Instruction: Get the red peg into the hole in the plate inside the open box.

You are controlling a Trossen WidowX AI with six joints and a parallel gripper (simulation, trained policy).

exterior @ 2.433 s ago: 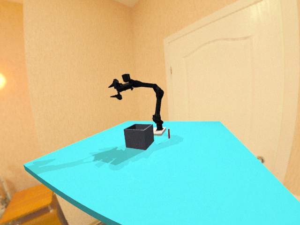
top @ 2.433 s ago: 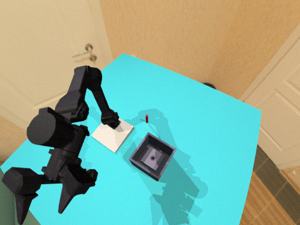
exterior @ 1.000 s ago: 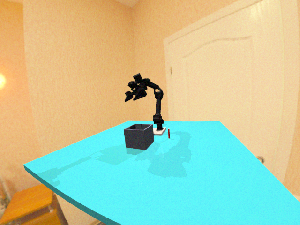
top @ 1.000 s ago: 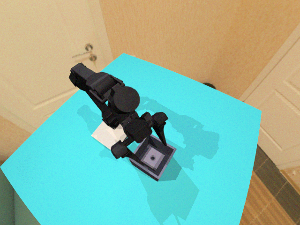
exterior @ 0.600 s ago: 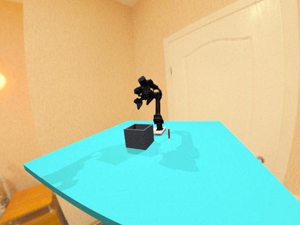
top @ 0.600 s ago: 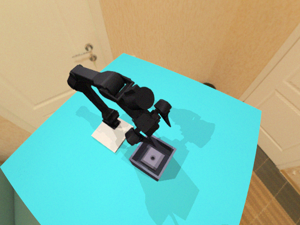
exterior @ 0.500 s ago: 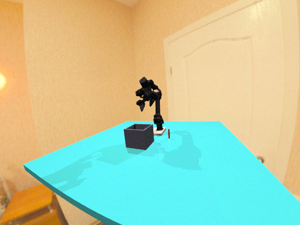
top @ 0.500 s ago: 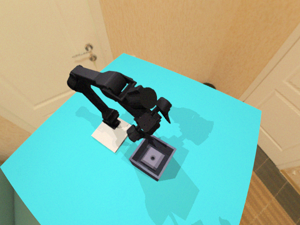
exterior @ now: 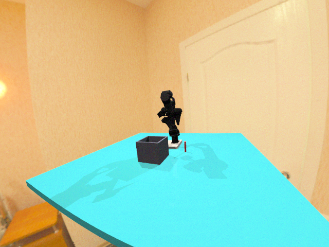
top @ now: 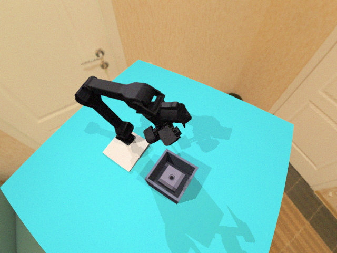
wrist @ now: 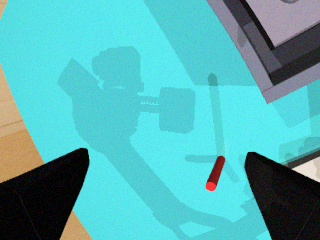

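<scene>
Right now my gripper tip is 160 mm above the red peg, 90 mm past it and 50 mm to the right of it. Also, from my gripper tip: light plate 160 mm below, 140 mm to the right, 70 mm ahead.
</scene>
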